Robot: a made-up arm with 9 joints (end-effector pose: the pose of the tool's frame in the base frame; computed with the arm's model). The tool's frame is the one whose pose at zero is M. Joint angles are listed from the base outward.
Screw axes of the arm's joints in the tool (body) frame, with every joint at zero. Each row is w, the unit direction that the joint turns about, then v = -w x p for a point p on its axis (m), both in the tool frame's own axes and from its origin. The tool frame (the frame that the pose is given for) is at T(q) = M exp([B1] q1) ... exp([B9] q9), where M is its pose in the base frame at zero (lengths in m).
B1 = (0, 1, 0, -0.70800, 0.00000, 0.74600)
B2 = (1, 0, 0, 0.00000, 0.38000, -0.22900)
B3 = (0, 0, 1, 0.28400, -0.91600, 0.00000)
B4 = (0, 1, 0, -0.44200, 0.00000, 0.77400)
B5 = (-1, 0, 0, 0.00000, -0.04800, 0.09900)
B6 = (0, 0, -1, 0.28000, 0.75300, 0.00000)
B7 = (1, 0, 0, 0.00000, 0.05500, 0.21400)
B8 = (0, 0, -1, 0.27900, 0.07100, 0.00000)
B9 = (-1, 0, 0, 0.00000, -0.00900, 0.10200)
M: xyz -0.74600 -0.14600 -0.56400 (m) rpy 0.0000 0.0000 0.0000 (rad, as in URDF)
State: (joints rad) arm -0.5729 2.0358 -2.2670 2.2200 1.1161 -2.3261 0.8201 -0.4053 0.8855
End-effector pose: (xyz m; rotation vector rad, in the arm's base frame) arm -0.4137 0.5928 0.1741 -1.4661 1.0048 0.0542
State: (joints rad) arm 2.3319 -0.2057 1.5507 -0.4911 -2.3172 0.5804 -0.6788 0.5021 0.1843
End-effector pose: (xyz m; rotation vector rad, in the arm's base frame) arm -0.6204 -0.3376 0.2912 -1.2660 -2.0076 -0.1377
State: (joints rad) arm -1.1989 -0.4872 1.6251 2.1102 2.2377 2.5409 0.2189 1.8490 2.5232
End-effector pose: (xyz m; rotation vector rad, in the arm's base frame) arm 0.1856 -0.1919 0.3393 -1.3848 -0.9828 -1.9735
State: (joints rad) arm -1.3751 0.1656 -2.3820 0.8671 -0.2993 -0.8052 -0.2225 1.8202 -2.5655
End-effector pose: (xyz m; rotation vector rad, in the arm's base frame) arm 0.4278 1.1595 0.2416 -0.5950 0.9170 1.0817
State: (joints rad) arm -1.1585 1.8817 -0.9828 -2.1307 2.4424 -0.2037 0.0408 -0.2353 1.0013
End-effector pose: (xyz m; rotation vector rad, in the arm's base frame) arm 0.6862 0.7226 0.4081 -0.9239 1.3746 -0.7549
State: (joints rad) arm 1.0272 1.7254 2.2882 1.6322 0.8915 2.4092 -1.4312 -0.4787 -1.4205
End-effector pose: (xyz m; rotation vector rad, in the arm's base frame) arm -0.1611 0.6756 -1.0546 0.4084 -0.1178 -0.7764
